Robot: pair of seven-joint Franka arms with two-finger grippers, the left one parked.
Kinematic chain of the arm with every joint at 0, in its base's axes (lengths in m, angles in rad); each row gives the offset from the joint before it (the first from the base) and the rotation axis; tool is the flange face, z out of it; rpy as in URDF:
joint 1: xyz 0 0 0.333 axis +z
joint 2: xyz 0 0 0 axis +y
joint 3: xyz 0 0 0.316 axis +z
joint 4: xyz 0.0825 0 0 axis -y
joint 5: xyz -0.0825 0 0.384 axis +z
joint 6: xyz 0 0 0 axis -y
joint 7: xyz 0.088 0 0 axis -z
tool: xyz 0 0 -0.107 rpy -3.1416 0 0
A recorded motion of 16 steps. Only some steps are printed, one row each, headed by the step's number.
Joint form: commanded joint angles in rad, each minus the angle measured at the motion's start. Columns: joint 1, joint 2, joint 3, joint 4, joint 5, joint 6, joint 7.
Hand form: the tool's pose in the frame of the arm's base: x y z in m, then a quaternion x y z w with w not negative. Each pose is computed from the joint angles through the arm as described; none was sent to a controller.
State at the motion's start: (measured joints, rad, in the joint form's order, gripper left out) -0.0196 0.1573 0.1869 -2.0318 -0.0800 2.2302 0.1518
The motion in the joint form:
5: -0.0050 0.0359 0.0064 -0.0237 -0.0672 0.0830 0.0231
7: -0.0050 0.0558 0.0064 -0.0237 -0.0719 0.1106 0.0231
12: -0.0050 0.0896 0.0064 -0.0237 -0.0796 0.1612 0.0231
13: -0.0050 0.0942 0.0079 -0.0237 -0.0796 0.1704 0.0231
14: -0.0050 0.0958 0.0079 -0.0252 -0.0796 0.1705 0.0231
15: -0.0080 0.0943 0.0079 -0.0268 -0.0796 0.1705 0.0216
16: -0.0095 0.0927 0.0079 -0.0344 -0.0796 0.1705 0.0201
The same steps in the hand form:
5: 0.5798 0.0931 0.3517 0.99779 0.04236 0.04062 0.03103
7: 0.5828 0.0939 0.3428 0.99758 0.04471 0.04448 0.02910
12: 0.5876 0.0955 0.3280 0.99710 0.04866 0.05281 0.02510
13: 0.5883 0.0966 0.3262 0.99697 0.04958 0.05503 0.02368
14: 0.5879 0.0966 0.3247 0.99705 0.04966 0.05354 0.02370
15: 0.5877 0.0948 0.3248 0.99708 0.04896 0.05344 0.02396
16: 0.5856 0.0937 0.3225 0.99721 0.04925 0.05044 0.02451

